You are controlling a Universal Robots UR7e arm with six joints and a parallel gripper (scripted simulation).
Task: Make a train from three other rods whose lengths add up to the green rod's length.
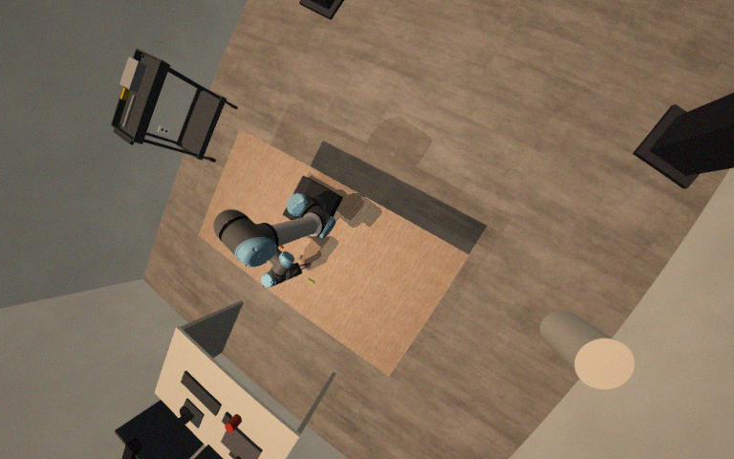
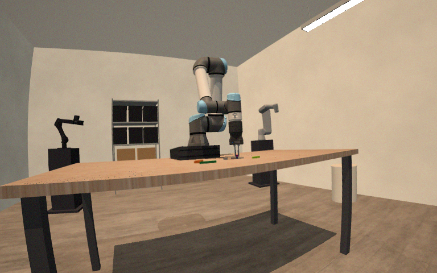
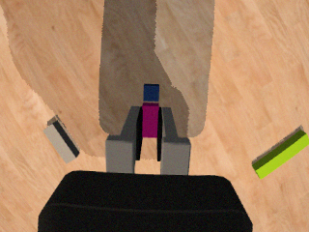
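Right now the magenta rod is 1 cm below my hand. The rest, counted from my hand: lime rod 6 cm ahead, 8 cm to the left, 3 cm below; then small blue rod 2 cm behind, 1 cm to the left, 3 cm below; then grey rod 1 cm behind, 7 cm to the right, 3 cm below.
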